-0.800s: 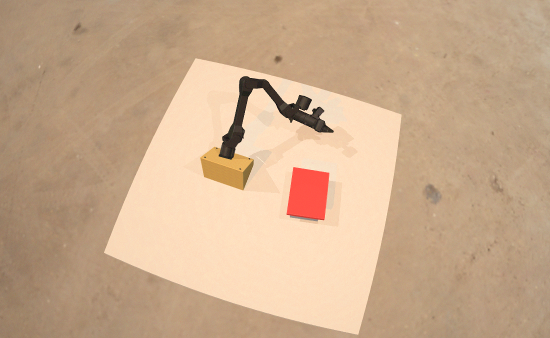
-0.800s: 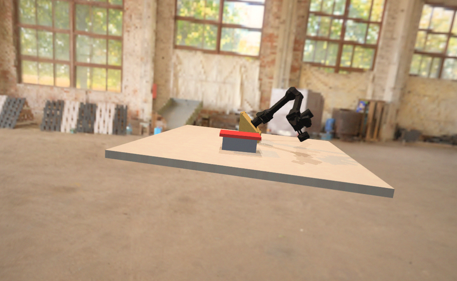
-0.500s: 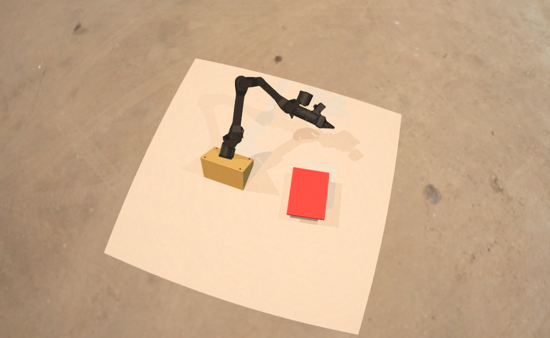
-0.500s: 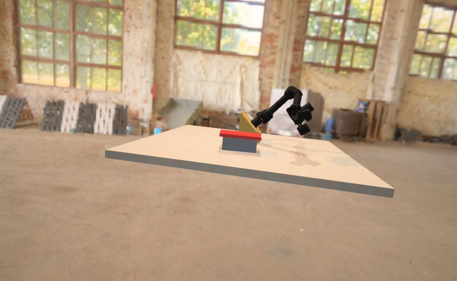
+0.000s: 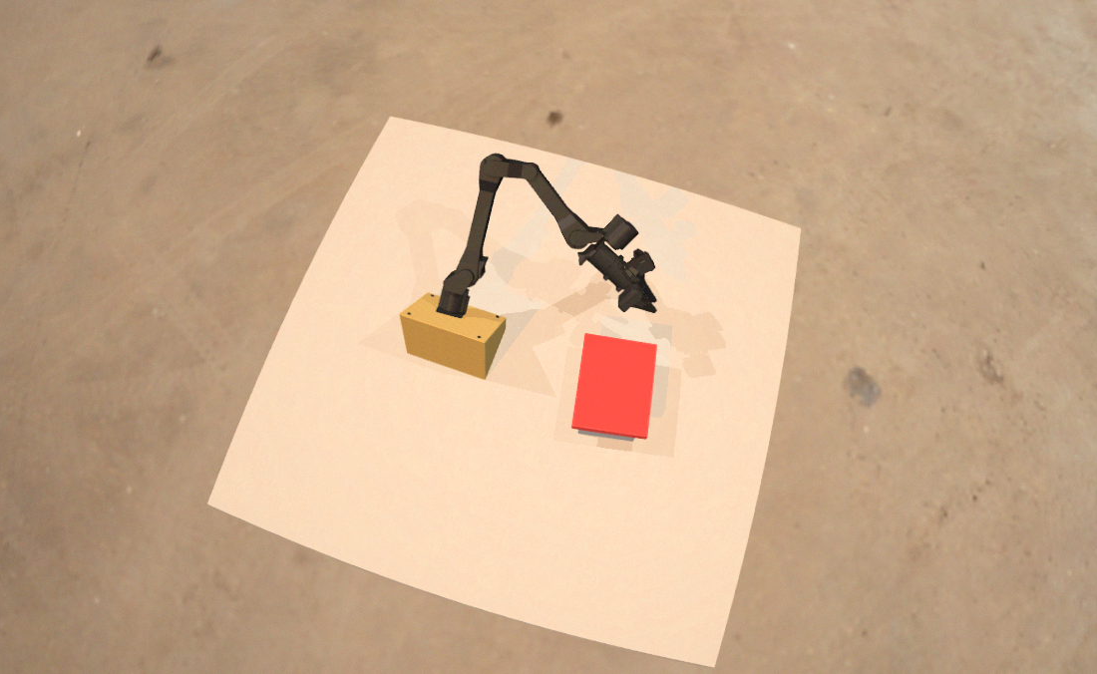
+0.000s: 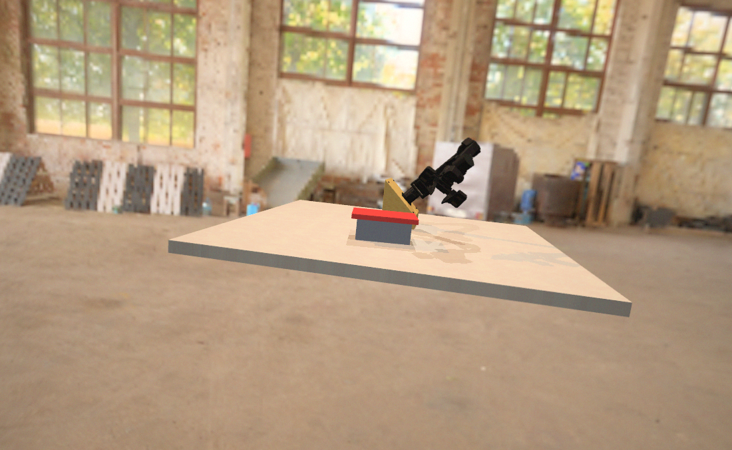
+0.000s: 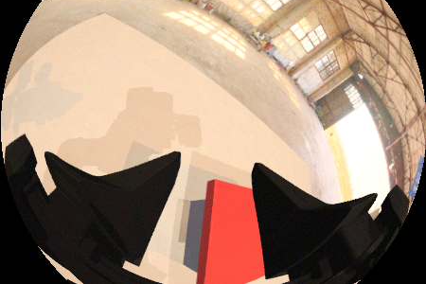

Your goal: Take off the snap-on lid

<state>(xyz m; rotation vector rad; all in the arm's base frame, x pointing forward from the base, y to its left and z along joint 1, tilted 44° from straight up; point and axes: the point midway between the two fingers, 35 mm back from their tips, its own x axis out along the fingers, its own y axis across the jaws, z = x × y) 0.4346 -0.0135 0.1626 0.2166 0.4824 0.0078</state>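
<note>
Right now the red lid is 60 mm behind my gripper tip, 180 mm to the right of it and 90 mm below it. From my gripper tip the other things lie so: grey storage box (60 mm behind, 180 mm to the right, 130 mm below).
</note>
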